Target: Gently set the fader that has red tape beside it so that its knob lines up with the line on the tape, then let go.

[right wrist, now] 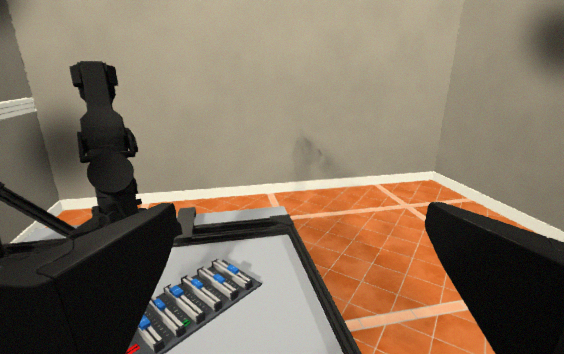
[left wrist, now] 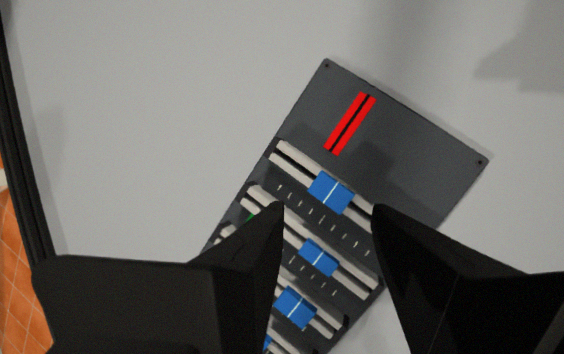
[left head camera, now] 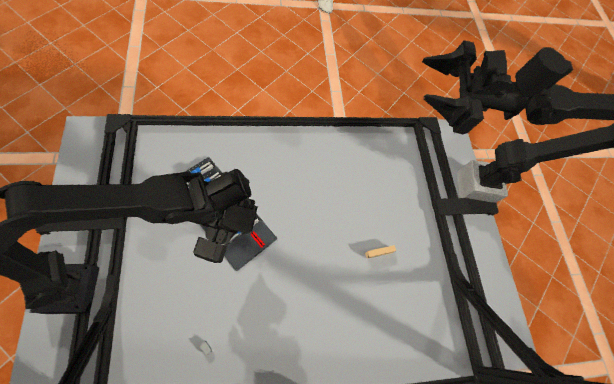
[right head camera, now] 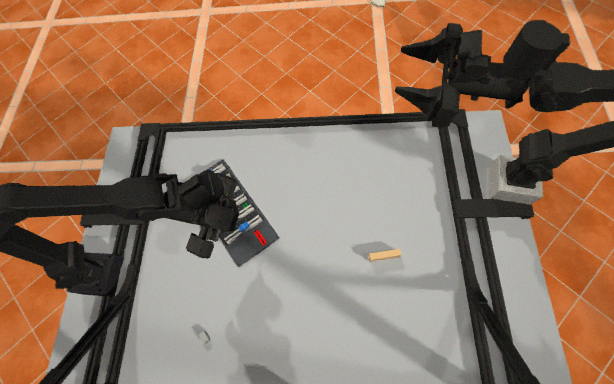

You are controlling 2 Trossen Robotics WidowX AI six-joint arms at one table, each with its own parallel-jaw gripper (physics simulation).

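Places are measured from the left arm's base along level axes (x ahead, y left, z up), in millimetres.
Where they show: left gripper, between the fingertips: [left wrist: 327, 213]; right gripper, between the fingertips: [right wrist: 301, 214] [left head camera: 423, 77] [right head camera: 398, 68]; left arm's base, origin of its link: [left head camera: 61, 287] [right head camera: 90, 272]; right arm's base, origin of its link: [left head camera: 490, 177] [right head camera: 520, 175].
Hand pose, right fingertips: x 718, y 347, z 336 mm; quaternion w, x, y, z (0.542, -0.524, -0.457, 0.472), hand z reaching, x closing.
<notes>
Each offset is from my right fingertips to the centre of the thing. "spot": to the spot under its first point. Level surfaces: height alone.
A dark fader panel @[390 mm down] [left head camera: 250, 255] [right head camera: 250, 252] [left wrist: 420, 140] lies tilted at the picture's left of the table. The red tape @[spot: 307 mm back, 221 mm right, 389 mm down] [left head camera: 257, 239] [right head camera: 260, 238] [left wrist: 350, 123] [right wrist: 133, 349] with its black line is on the panel's bare end. The blue knob @[349 mm back, 199 mm right, 374 mm down] [right head camera: 244, 226] [left wrist: 331, 192] of the fader beside it sits, in the left wrist view, to the right of the tape line's extension. My left gripper [left wrist: 327, 213] is over the panel, part open and empty, its fingertips on either side of that knob's view; the arm hides them in the head views. My right gripper [left head camera: 425, 79] [right head camera: 399, 69] [right wrist: 301, 214] is open and empty, far right.
Neighbouring faders have blue knobs @[389 mm back, 181 mm right, 374 mm down] [left wrist: 318, 257] too, with a green tape @[spot: 364 mm back, 131 mm right, 389 mm down] [right head camera: 244, 205] among them. A small wooden block @[21 mm ahead, 252 mm right, 383 mm down] [left head camera: 380, 251] [right head camera: 385, 255] and a small pale object @[412 mm back, 476 mm right, 388 mm down] [left head camera: 206, 347] [right head camera: 204, 336] lie on the table. A black frame @[spot: 275 mm back, 140 mm left, 376 mm down] [left head camera: 272, 120] [right head camera: 300, 121] edges the work area.
</notes>
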